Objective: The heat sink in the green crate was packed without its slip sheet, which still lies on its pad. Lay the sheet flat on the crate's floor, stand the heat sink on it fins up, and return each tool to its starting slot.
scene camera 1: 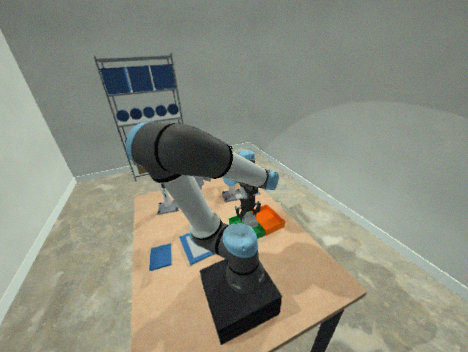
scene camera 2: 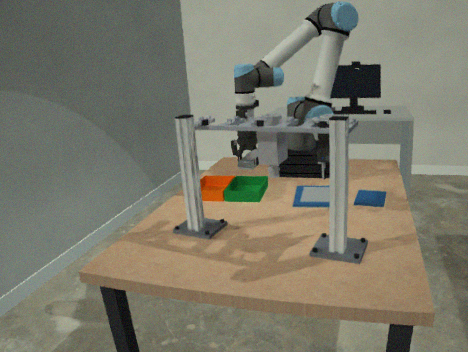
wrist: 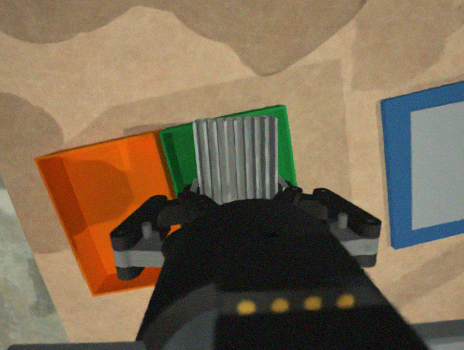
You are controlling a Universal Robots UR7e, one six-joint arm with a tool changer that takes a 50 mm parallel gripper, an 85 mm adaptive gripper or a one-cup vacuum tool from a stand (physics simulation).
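Frame: origin at the arm's base, x ahead, y left, z up, level; metres.
Seen in the pictures: arm's base, link origin: (scene camera 1: 245, 274) (scene camera 2: 299, 146).
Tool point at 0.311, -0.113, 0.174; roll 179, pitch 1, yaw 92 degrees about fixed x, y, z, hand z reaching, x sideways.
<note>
Pixels of each thing's top centre, then the offset from my tool point to it, as dx, dy, dz. "spot": a spot on its surface instead.
- grey heat sink, top centre: (wrist: 238, 187) (scene camera 2: 249, 158) (scene camera 1: 248, 216) -0.009, -0.003, -0.156
- green crate, top centre: (wrist: 178, 211) (scene camera 2: 229, 183) (scene camera 1: 256, 219) +0.052, -0.068, -0.247
- light grey slip sheet, top centre: (wrist: 453, 166) (scene camera 2: 316, 193) (scene camera 1: 199, 242) +0.007, +0.278, -0.278
- smaller blue flat square, surface spot: (scene camera 2: 370, 198) spot: +0.001, +0.483, -0.280
- grey tool, top centre: (scene camera 2: 268, 114) +0.297, +0.214, +0.070
- darker tool, top centre: (scene camera 2: 330, 115) +0.298, +0.404, +0.070
My gripper (scene camera 1: 248, 210) (scene camera 2: 246, 156) (wrist: 238, 192) is the adaptive one, shut on the grey heat sink (scene camera 1: 249, 220) (scene camera 2: 247, 163) (wrist: 236, 155). The heat sink hangs above the green crate (scene camera 2: 244, 195) (wrist: 181, 152), fins facing the wrist camera. In scene camera 2 there is a gap between the heat sink and the crate rim. The light grey slip sheet (scene camera 1: 199, 247) (scene camera 2: 316, 194) (wrist: 440, 165) lies flat on its blue pad (scene camera 2: 298, 199) (wrist: 398, 200). The arm covers part of the sheet in scene camera 1.
An orange crate (scene camera 1: 270, 220) (scene camera 2: 215, 192) (wrist: 102, 195) adjoins the green crate. A smaller blue flat square (scene camera 1: 160, 257) (scene camera 2: 370, 198) lies beyond the pad. The tool stand (scene camera 2: 339, 185) has two posts and a raised rail, with a grey tool (scene camera 2: 272, 147) and a darker tool (scene camera 2: 323, 152) hanging there.
</note>
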